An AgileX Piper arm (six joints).
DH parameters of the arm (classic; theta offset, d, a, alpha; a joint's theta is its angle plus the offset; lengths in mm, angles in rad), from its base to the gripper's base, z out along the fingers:
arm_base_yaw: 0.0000 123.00 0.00 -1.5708
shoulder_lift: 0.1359 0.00 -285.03 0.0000
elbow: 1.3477 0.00 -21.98 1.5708
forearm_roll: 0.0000 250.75 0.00 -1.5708
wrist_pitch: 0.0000 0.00 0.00 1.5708
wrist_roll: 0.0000 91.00 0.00 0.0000
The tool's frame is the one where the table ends.
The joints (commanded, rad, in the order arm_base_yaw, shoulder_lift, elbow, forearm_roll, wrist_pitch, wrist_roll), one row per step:
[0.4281, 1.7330, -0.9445, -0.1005, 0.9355, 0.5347]
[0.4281, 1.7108, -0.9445, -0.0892, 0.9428, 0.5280]
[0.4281, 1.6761, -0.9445, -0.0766, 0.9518, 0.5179]
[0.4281, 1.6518, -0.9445, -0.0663, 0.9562, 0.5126]
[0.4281, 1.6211, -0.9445, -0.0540, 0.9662, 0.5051]
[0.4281, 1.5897, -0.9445, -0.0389, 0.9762, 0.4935]
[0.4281, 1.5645, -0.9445, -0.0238, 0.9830, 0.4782]
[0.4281, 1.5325, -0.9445, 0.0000, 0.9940, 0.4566]
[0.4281, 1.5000, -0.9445, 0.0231, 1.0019, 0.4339]
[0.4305, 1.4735, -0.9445, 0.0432, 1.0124, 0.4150]
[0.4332, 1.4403, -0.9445, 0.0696, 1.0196, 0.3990]
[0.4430, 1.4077, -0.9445, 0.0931, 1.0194, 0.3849]
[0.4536, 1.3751, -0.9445, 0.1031, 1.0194, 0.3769]
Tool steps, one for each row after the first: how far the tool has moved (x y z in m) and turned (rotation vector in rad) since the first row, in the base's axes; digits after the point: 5 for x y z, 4 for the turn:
[-0.00178, 0.00005, 0.00626, 0.0139, -0.0095, -0.0011]
[-0.00446, -0.00019, 0.01598, 0.0332, -0.0282, 0.0007]
[-0.00641, -0.00026, 0.02271, 0.0488, -0.0427, -0.0003]
[-0.00941, -0.00066, 0.03115, 0.0661, -0.0571, -0.0003]
[-0.01279, -0.00098, 0.03966, 0.0859, -0.0711, 0.0026]
[-0.01568, -0.00106, 0.04642, 0.1047, -0.0821, 0.0097]
[-0.01989, -0.00100, 0.05488, 0.1311, -0.0927, 0.0188]
[-0.02411, -0.00098, 0.06339, 0.1586, -0.1071, 0.0305]
[-0.02837, -0.00052, 0.07021, 0.1807, -0.1147, 0.0426]
[-0.03344, 0.00017, 0.07872, 0.2122, -0.1297, 0.0502]
[-0.03878, 0.00239, 0.08706, 0.2446, -0.1513, 0.0652]
[-0.04406, 0.00362, 0.09520, 0.2663, -0.1767, 0.0816]

